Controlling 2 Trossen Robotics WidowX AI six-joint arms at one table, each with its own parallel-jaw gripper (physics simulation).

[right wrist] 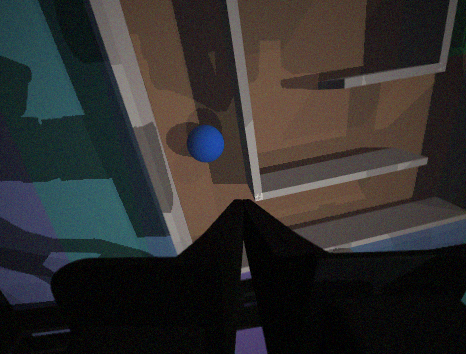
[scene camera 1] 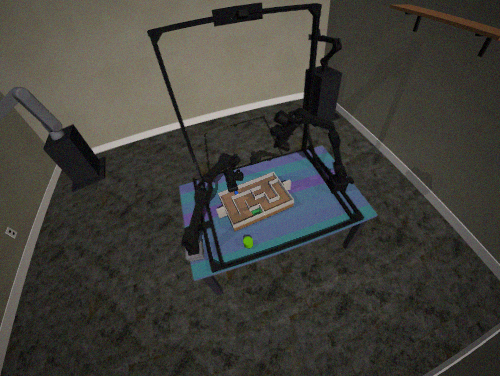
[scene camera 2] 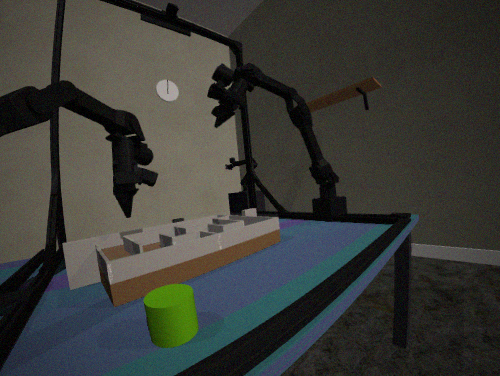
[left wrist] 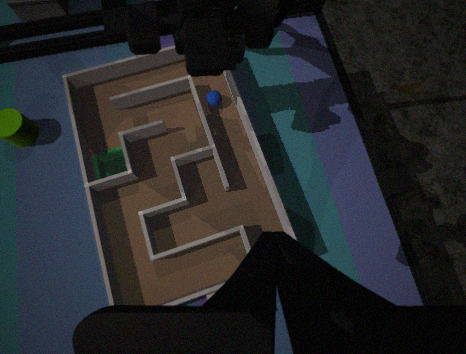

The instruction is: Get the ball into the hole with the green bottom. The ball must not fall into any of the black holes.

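The blue ball (scene camera 1: 236,192) (left wrist: 214,98) (right wrist: 205,143) lies in the maze box (scene camera 1: 265,218) (scene camera 2: 200,267), in the corridor between its long outer wall and a long inner wall. The green-bottomed hole (scene camera 1: 256,212) (left wrist: 111,162) is by the opposite long wall, beside an L-shaped inner wall. Dark patches on the maze floor are hard to tell as holes or shadows. My right gripper (scene camera 1: 233,189) (scene camera 2: 128,216) (right wrist: 241,207) is shut and empty, above the maze's end near the ball. My left gripper (scene camera 2: 217,125) (left wrist: 272,241) is shut and empty, raised high beyond the maze in scene camera 2.
A bright green cylinder (scene camera 1: 248,242) (scene camera 2: 171,316) (left wrist: 19,128) stands on the table in front of the maze. White plates stick out at the maze's two ends, one at the right (scene camera 1: 286,185) and one at the left (scene camera 1: 221,212). A black frame (scene camera 1: 171,90) rises around the table.
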